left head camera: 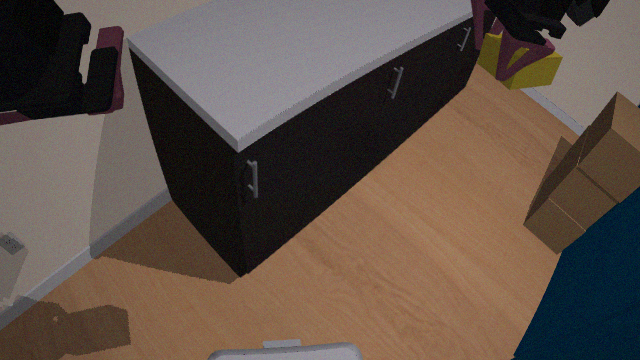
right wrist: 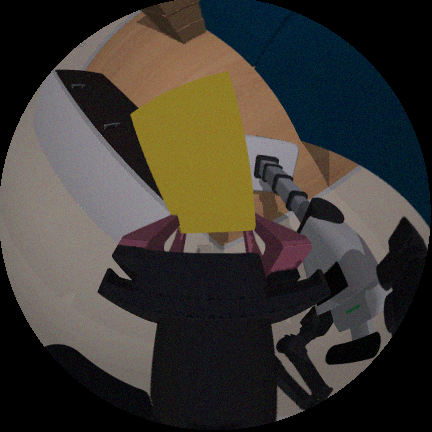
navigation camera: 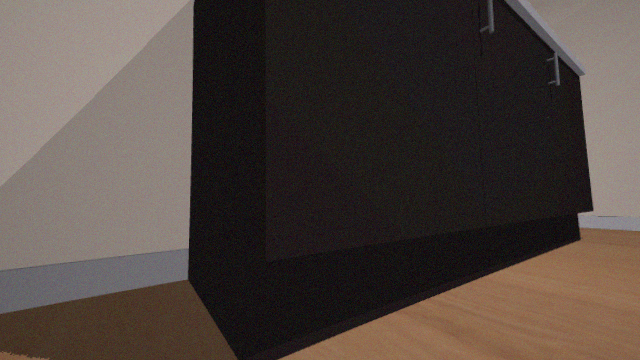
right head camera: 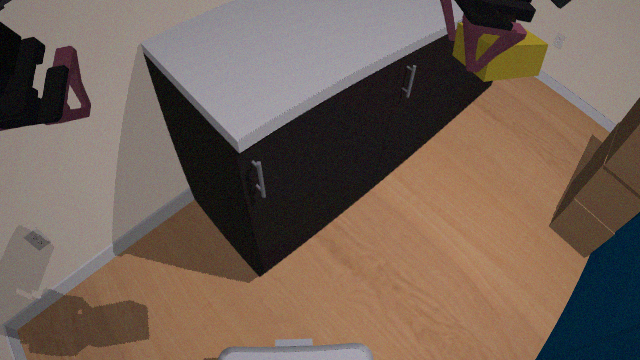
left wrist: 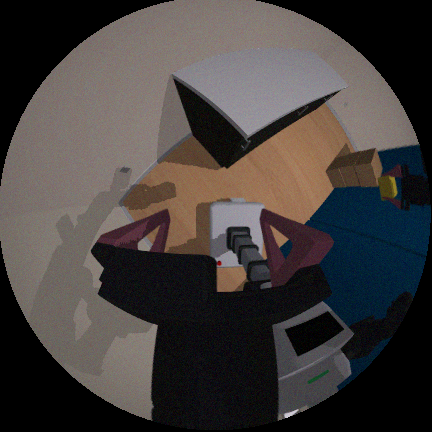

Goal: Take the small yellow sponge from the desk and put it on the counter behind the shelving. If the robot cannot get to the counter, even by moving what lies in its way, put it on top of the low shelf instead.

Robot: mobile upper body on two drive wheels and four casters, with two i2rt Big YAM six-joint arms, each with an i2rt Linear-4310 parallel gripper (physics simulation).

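Pixels of known places: left gripper, between the fingertips: (left head camera: 77, 106) (right head camera: 53, 115) (left wrist: 214, 213); right gripper, between the fingertips: (left head camera: 489, 64) (right wrist: 214, 212) (right head camera: 462, 55) (left wrist: 381, 185); left arm's base, origin of its link: (right wrist: 313, 325).
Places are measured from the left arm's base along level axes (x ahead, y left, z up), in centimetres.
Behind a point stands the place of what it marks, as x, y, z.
Observation:
My right gripper (left head camera: 491, 60) @[41.6, -44.8, -13.6] (right head camera: 462, 54) @[41.6, -44.8, -13.6] (left wrist: 381, 185) @[41.6, -44.8, -13.6] (right wrist: 214, 212) @[41.6, -44.8, -13.6] is shut on the yellow sponge (left head camera: 537, 72) @[39.4, -50.9, -12.2] (right head camera: 517, 60) @[39.4, -50.8, -12.0] (left wrist: 386, 186) @[41.5, -45.3, -12.0] (right wrist: 195, 155) @[42.6, -51.0, -10.4] and holds it up in the air. In both head views the sponge shows at the upper right, by the counter's far end. The counter (left head camera: 300, 60) @[89.4, -29.6, -50.0] (right head camera: 300, 65) @[87.4, -28.0, -50.0] (left wrist: 265, 90) @[92.7, -26.8, -50.0] (right wrist: 90, 160) @[106.7, -47.8, -50.0] (navigation camera: 370, 125) @[75.7, -27.7, -105.7] has a light top and dark doors with metal handles. My left gripper (left wrist: 214, 213) @[34.4, -0.3, -13.4] is open and empty; one finger shows at the left in both head views. The desk and the shelving do not show.
Several stacked brown boxes (left head camera: 610, 155) @[73.6, -165.8, -70.8] (right head camera: 585, 225) @[68.8, -169.7, -122.4] (left wrist: 355, 167) @[77.8, -162.3, -84.7] (right wrist: 182, 25) stand across the wooden floor from the counter, beside a blue partition (left head camera: 590, 300) @[20.8, -137.1, -94.2] (right head camera: 600, 300) @[27.2, -145.1, -107.6] (left wrist: 370, 215) @[26.8, -144.6, -56.1] (right wrist: 350, 90). A pale wall (navigation camera: 75, 150) @[93.3, 44.6, -104.3] runs behind the counter. The robot's white base (left head camera: 285, 352) @[30.0, -23.1, -115.2] shows at the bottom.

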